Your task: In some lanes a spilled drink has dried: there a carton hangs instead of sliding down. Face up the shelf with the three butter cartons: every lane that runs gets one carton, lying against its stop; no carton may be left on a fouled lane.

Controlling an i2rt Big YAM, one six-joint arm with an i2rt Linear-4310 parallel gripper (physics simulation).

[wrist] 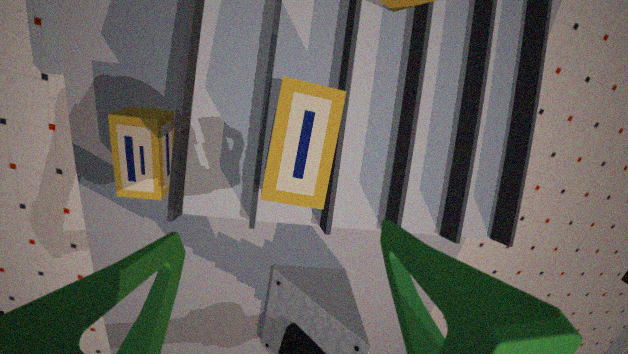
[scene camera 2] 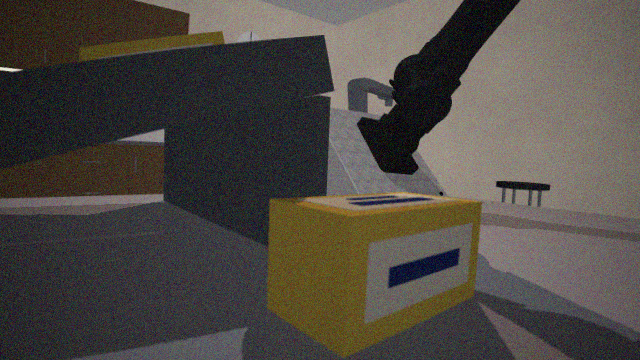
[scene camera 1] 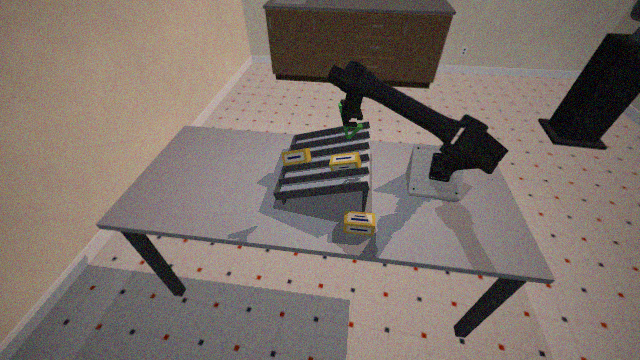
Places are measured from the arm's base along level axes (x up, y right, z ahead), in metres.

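Pixels of known places: gripper, between the fingertips: (wrist: 280, 236) (scene camera 1: 346, 130); arm's base, origin of its link: (scene camera 2: 384, 148) (scene camera 1: 440, 167).
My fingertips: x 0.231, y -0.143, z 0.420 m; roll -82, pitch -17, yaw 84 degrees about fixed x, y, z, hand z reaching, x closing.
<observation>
For each thing: its top centre in the pictures, then the offset to it from my fingertips. Level surfaces: height alone.
- yellow butter carton, centre of its top: (wrist: 303, 160) (scene camera 2: 161, 28) (scene camera 1: 346, 155) dy +0.025, dx -0.137, dz -0.006 m
- third carton, centre of its top: (scene camera 2: 385, 199) (wrist: 135, 160) (scene camera 1: 359, 218) dy -0.183, dx -0.275, dz -0.098 m
- grey table, height of its surface: dx -0.340 m
A sloping shelf (scene camera 1: 320, 191) (scene camera 2: 250, 75) (wrist: 520, 125) has several lanes between dark dividers. One yellow butter carton (scene camera 1: 345, 161) (wrist: 304, 145) lies slightly turned near the high end, in the second lane from the left in the wrist view. Another carton (scene camera 1: 296, 157) (wrist: 407, 4) is near the low end, one lane further right; its contact with the stop cannot be made out. A third carton (scene camera 1: 359, 223) (scene camera 2: 375, 275) (wrist: 140, 155) stands on the table in front of the shelf. My gripper (scene camera 1: 347, 129) (wrist: 280, 236) is open and empty above the shelf's high back corner. Fouling cannot be told from shadow.
The grey table (scene camera 1: 165, 200) carries the shelf and the arm's pale base plate (scene camera 1: 420, 175) (wrist: 320, 305) at the right. The shelf's raised end and its support face the base. A brown cabinet (scene camera 1: 355, 45) stands beyond the table.
</observation>
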